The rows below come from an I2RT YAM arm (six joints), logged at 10 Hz.
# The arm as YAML. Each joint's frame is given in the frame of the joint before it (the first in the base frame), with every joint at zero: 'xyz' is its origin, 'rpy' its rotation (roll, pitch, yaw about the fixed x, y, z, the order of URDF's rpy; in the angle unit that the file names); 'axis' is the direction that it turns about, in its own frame. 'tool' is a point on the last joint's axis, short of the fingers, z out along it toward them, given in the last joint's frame.
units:
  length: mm
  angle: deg
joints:
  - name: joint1
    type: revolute
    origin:
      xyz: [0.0, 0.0, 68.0]
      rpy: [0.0, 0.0, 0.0]
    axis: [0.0, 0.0, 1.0]
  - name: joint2
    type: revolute
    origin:
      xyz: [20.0, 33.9, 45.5]
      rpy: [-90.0, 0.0, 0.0]
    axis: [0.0, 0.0, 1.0]
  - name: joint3
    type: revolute
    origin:
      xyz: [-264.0, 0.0, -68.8]
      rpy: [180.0, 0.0, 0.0]
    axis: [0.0, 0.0, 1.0]
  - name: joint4
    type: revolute
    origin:
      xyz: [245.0, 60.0, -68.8]
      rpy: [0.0, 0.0, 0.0]
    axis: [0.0, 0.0, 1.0]
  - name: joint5
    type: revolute
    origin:
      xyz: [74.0, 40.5, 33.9]
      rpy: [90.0, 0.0, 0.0]
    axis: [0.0, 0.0, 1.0]
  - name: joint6
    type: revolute
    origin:
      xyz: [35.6, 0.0, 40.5]
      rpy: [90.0, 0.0, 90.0]
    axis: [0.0, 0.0, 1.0]
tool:
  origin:
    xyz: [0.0, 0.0, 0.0]
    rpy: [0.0, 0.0, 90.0]
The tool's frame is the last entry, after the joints.
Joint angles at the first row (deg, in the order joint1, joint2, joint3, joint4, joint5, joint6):
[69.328 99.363 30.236 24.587 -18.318 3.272]
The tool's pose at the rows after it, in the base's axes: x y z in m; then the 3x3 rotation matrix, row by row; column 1 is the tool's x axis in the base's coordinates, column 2 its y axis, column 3 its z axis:
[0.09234 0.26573 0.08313], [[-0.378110 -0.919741 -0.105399], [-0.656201 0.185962 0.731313], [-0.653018 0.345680 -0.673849]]
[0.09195 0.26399 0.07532], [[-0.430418 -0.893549 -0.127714], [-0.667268 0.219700 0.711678], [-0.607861 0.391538 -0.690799]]
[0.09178 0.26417 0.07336], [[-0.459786 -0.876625 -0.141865], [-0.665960 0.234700 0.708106], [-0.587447 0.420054 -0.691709]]
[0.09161 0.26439 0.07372], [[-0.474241 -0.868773 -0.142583], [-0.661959 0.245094 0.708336], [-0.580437 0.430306 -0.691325]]
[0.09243 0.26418 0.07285], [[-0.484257 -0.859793 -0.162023], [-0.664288 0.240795 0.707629], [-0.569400 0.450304 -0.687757]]
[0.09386 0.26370 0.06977], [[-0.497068 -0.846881 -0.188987], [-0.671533 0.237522 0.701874], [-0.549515 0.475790 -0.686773]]
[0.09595 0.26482 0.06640], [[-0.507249 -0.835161 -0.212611], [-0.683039 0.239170 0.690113], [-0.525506 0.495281 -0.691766]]
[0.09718 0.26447 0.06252], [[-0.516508 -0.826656 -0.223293], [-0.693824 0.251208 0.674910], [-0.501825 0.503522 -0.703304]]
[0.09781 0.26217 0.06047], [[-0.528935 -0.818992 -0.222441], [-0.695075 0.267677 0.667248], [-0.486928 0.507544 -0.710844]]
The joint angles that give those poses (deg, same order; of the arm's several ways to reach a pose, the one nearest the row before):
[68.154 101.004 30.115 24.395 -21.713 6.600]
[67.985 102.638 30.059 24.114 -22.655 9.286]
[67.942 103.188 30.180 24.089 -23.416 11.059]
[67.989 103.120 30.222 24.006 -23.432 12.052]
[67.663 103.427 30.359 23.834 -24.759 12.429]
[67.151 104.304 30.613 23.551 -26.532 12.740]
[66.690 105.462 31.457 22.474 -27.927 12.788]
[66.384 106.418 31.927 21.437 -28.357 12.822]
[66.084 106.614 31.686 21.103 -28.284 13.244]

